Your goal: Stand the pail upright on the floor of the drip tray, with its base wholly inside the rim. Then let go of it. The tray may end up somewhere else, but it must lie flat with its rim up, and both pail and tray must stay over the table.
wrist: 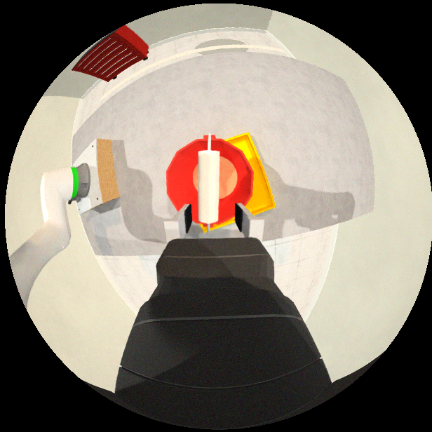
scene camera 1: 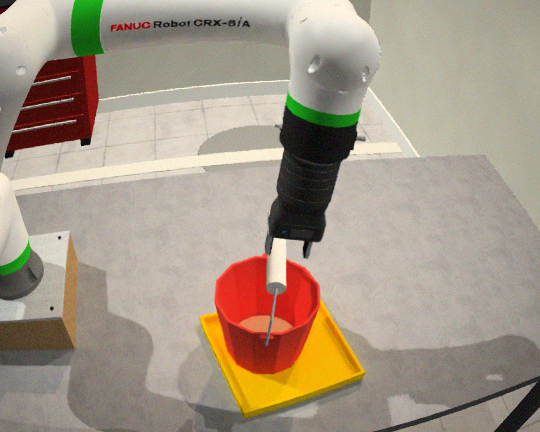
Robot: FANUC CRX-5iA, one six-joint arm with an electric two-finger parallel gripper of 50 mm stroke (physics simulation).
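Frame: origin at the arm's base, x ahead, y left, z up, level; centimetres.
Seen in the pictures: gripper, fingertip midpoint: [scene camera 1: 286,252]; arm's base at its link origin: [scene camera 1: 16,275].
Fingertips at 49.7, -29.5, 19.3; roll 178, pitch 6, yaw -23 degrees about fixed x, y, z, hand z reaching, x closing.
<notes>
Pixels of each thing's top centre, then the offset from my fingertips to it, as dx, dy, dz. "pt": a spot on its surface instead. Level surfaces: height alone.
- red pail at a spot on its surface: [scene camera 1: 250,345] pt -6.9, -3.4, -17.3
- yellow drip tray at its top centre: [scene camera 1: 281,346] +1.1, +0.4, -26.9
- pail's white handle grip at its top centre: [scene camera 1: 276,257] -0.2, +2.7, -3.7
- grey table at its surface level: dz -29.4
The red pail [scene camera 1: 250,345] [wrist: 182,177] stands upright, mouth up, on the yellow drip tray [scene camera 1: 322,352] [wrist: 258,187]. Its base appears inside the rim, towards the tray's left side in the scene view; the far side of the base is hidden. The tray lies flat on the table, rim up. The pail's white handle grip [scene camera 1: 276,267] [wrist: 208,187] stands raised over the mouth on its wire bail. My gripper [scene camera 1: 287,253] [wrist: 212,212] is open and empty, its fingers apart on both sides of the grip's upper end in the scene view, with gaps showing in the wrist view.
The grey table [scene camera 1: 165,225] [wrist: 300,115] carries the robot's base block [scene camera 1: 40,332] [wrist: 107,172] at the left. The table's front edge runs near the tray. A red drawer cabinet [scene camera 1: 60,107] [wrist: 112,54] stands on the floor behind.
</notes>
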